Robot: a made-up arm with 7 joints.
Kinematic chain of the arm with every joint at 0, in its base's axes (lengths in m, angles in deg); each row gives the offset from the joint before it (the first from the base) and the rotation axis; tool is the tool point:
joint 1: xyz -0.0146 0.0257 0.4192 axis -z
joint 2: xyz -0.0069 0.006 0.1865 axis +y
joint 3: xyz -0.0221 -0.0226 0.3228 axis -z
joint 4: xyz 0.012 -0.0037 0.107 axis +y
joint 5: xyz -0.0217 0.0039 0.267 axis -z
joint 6: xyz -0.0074 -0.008 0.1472 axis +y
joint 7: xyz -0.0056 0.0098 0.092 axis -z
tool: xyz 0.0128 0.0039 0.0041
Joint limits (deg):
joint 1: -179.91..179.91
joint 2: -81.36..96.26
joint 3: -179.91..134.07
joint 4: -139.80..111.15
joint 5: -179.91..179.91
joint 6: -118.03..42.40
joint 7: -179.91..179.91
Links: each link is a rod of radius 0.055 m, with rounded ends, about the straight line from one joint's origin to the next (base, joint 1, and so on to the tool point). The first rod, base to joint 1, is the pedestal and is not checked.
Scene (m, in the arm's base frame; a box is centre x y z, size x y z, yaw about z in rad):
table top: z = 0
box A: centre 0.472 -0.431 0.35 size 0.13 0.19 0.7 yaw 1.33
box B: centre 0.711 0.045 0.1 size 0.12 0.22 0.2 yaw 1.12
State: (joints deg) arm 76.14 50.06 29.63 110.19 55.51 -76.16 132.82
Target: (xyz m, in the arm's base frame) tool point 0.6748 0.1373 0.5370
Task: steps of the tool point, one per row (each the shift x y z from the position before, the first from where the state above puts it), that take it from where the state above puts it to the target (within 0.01 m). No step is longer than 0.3 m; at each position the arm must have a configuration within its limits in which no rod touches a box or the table.
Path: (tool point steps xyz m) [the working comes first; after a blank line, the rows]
Joints at the target: 3.04 61.41 -11.65 82.56 56.11 -67.87 131.98
Straight joint move there: touches box A.

1: 0.1855 -0.0203 0.1994
2: 0.1375 0.0983 0.2099
3: 0.0242 0.1578 0.1889
4: -0.0994 0.1293 0.1392
5: -0.1730 0.0265 0.0681
6: -0.1601 -0.1000 -0.0142
7: -0.0657 -0.1888 -0.0957
8: 0.1144 0.2386 0.1281
9: 0.1981 0.2094 0.0114
10: 0.2318 0.1350 -0.1065
11: 0.2018 0.0467 -0.2032
12: 0.1178 -0.0207 -0.2585
13: 0.0104 -0.0440 -0.2624

